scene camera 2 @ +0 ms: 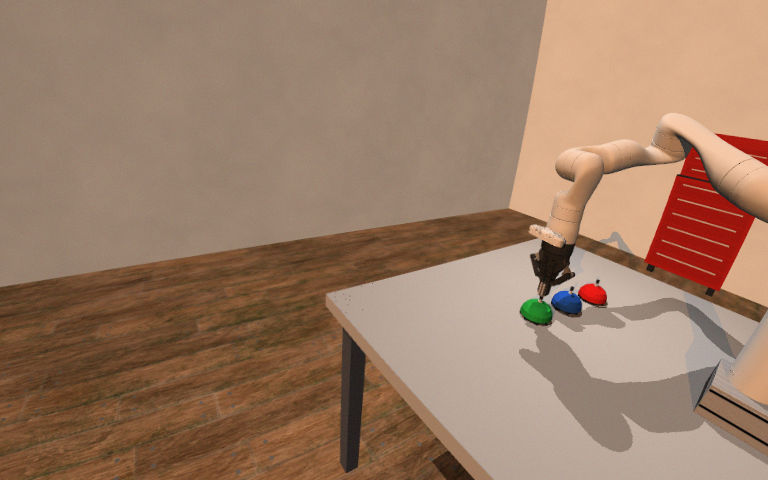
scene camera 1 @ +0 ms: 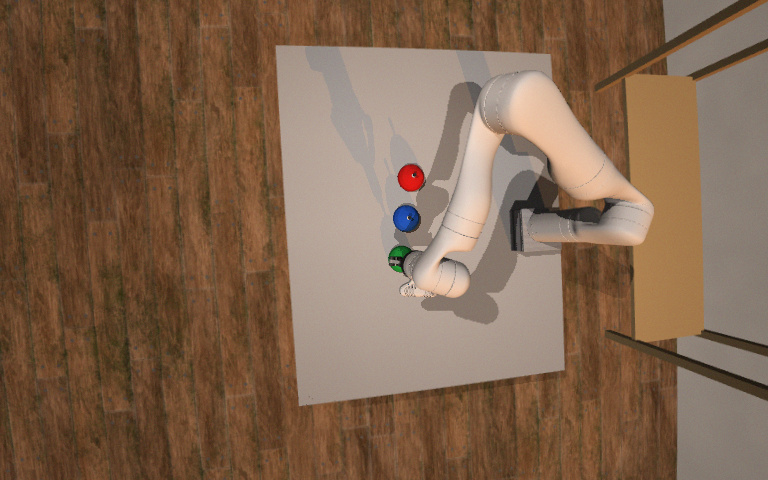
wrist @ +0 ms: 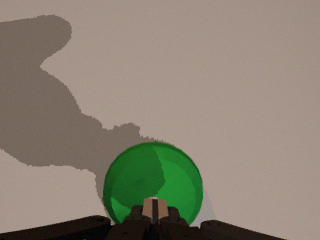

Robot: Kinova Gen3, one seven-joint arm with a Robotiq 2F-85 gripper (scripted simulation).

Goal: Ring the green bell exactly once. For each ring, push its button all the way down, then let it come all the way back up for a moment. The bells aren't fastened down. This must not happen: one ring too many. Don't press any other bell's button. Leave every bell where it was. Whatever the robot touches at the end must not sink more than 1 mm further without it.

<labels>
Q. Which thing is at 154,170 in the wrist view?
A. A green bell.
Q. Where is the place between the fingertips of my gripper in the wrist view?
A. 154,213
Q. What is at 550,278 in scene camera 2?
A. My gripper.
</labels>
